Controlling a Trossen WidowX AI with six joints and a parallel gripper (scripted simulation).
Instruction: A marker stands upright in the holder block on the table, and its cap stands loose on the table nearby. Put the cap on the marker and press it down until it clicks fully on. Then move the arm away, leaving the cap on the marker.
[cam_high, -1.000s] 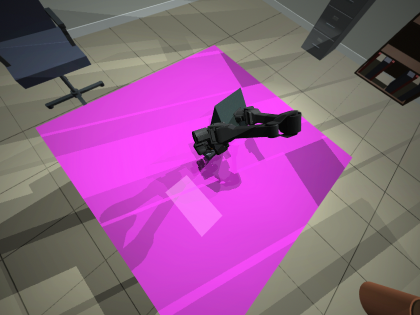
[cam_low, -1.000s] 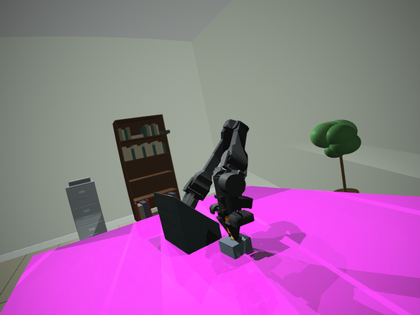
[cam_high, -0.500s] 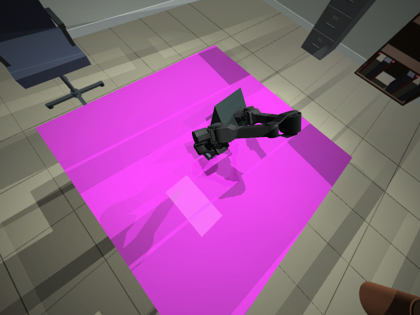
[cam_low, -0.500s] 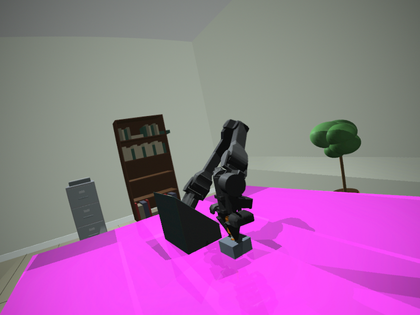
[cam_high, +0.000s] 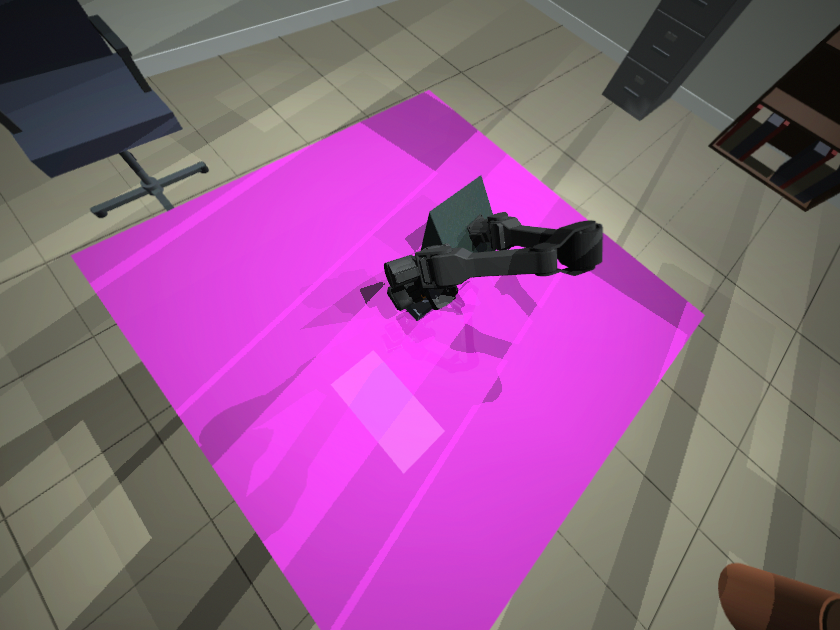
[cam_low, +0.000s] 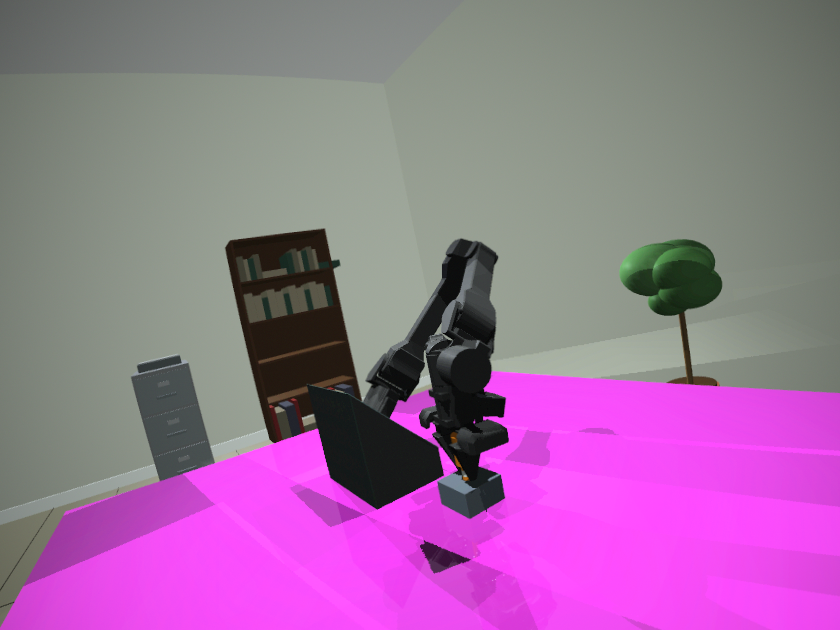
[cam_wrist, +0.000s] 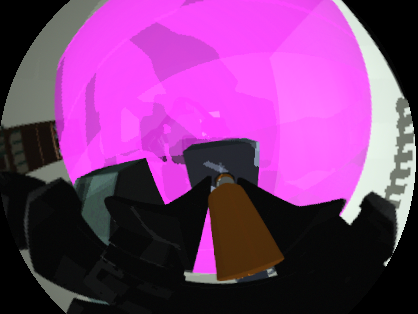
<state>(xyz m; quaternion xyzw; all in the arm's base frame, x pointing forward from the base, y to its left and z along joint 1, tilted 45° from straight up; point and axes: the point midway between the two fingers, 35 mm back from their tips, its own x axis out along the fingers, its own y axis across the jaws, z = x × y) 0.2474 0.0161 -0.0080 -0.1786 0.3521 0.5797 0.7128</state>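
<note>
The orange cap lies 50 mm above my gripper tip. Also, from my gripper tip: grey holder block: 20 mm below.
</note>
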